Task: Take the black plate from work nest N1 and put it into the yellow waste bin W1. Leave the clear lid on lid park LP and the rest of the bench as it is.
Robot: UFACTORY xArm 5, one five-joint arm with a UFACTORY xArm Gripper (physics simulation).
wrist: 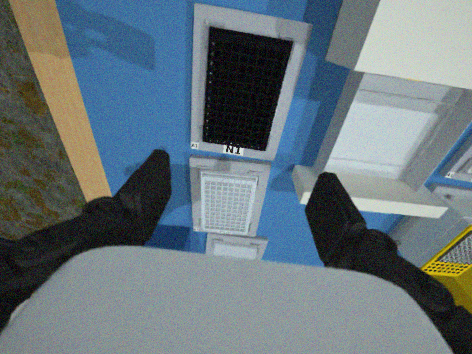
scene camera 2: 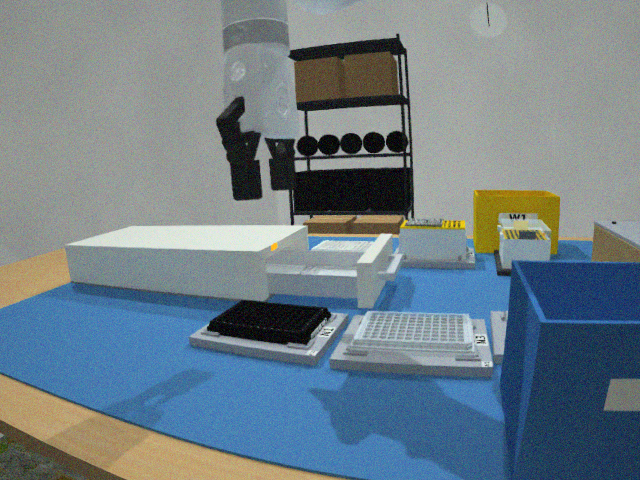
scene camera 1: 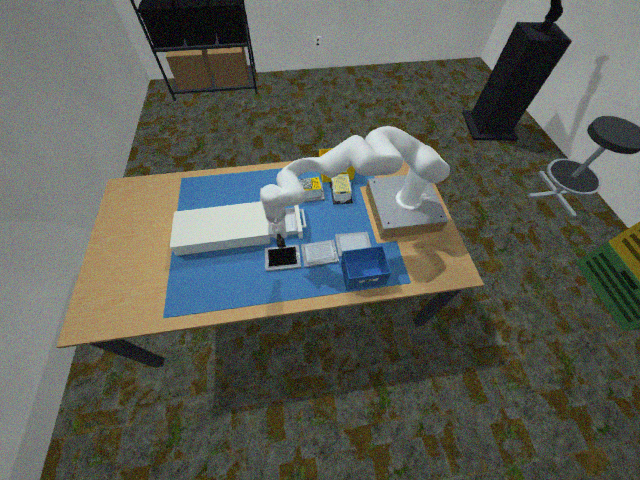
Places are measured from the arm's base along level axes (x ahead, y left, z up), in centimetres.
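Pixels of known places: gripper, between the fingertips: (wrist: 242,181) (scene camera 2: 267,194) (scene camera 1: 280,237); arm's base, origin of its link: (scene camera 1: 408,200).
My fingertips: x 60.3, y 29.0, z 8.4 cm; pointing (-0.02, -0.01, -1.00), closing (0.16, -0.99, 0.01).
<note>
Ahead of a thing's pixels: the offset from my fingertips to its top centre.
The black plate {dx +0.8, dy +0.6, dz -14.4 cm} (scene camera 1: 282,256) (scene camera 2: 268,320) (wrist: 245,90) sits flat in the grey work nest N1 (scene camera 1: 267,262) (scene camera 2: 248,351) (wrist: 199,100). My gripper (scene camera 1: 280,241) (scene camera 2: 264,180) (wrist: 242,181) is open and empty, high above the bench near N1. In the wrist view the plate lies beyond the fingertips. The yellow waste bin W1 {dx -25.0, dy -55.8, dz -5.0 cm} (scene camera 1: 351,173) (scene camera 2: 485,222) stands at the back, partly hidden by the arm in scene camera 1. A pale flat piece {dx -32.7, dy -7.7, dz -15.1 cm} (scene camera 1: 353,242) (wrist: 235,250) lies on the nest beyond N3; no LP label is readable, so I cannot tell if it is the clear lid.
A long white box unit (scene camera 1: 222,227) (scene camera 2: 196,258) (wrist: 415,40) with its drawer out stands behind N1. A clear well plate {dx -16.4, dy -2.2, dz -14.4 cm} (scene camera 1: 320,252) (scene camera 2: 413,328) (wrist: 228,204) sits on N3. A blue bin {dx -36.3, dy +8.0, dz -5.0 cm} (scene camera 1: 364,266) (scene camera 2: 584,361) stands at front right. Two yellow-topped boxes stand before W1.
</note>
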